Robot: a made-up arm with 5 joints. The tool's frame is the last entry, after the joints.
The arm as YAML. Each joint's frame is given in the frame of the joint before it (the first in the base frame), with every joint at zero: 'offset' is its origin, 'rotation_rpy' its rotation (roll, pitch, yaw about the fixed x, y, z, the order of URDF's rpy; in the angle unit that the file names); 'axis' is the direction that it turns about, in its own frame. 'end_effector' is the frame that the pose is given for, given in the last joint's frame.
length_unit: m
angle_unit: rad
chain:
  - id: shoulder
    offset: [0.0, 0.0, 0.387]
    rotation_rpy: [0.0, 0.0, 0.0]
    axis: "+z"
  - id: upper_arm
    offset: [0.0, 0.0, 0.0]
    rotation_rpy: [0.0, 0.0, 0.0]
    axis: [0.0, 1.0, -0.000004]
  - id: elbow
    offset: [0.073, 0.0, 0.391]
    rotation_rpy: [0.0, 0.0, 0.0]
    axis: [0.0, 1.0, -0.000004]
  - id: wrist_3
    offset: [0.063, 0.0, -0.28]
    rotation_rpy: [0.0, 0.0, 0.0]
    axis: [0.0, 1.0, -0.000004]
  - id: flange
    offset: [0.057, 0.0, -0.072]
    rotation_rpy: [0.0, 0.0, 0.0]
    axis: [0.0, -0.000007, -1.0]
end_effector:
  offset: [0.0, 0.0, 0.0]
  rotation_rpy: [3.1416, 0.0, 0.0]
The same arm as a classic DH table. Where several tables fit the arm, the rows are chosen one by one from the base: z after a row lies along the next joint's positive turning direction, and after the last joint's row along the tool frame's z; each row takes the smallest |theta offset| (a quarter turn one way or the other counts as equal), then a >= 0, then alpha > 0; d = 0 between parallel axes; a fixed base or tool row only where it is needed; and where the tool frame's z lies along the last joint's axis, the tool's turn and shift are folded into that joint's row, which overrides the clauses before.
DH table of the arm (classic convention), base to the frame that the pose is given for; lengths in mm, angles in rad. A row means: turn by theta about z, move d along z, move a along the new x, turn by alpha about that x. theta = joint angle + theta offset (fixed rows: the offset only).
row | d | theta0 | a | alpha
shoulder | 387 | 0 | 0 | -1.5708
upper_arm | 0 | -1.3862 | 397.8 | 0
elbow | 0 | -0.4059 | -287 | 0
wrist_3 | 0 | -1.3495 | -57 | 1.5708
flange | 72 | 3.1416 | 0 | 0

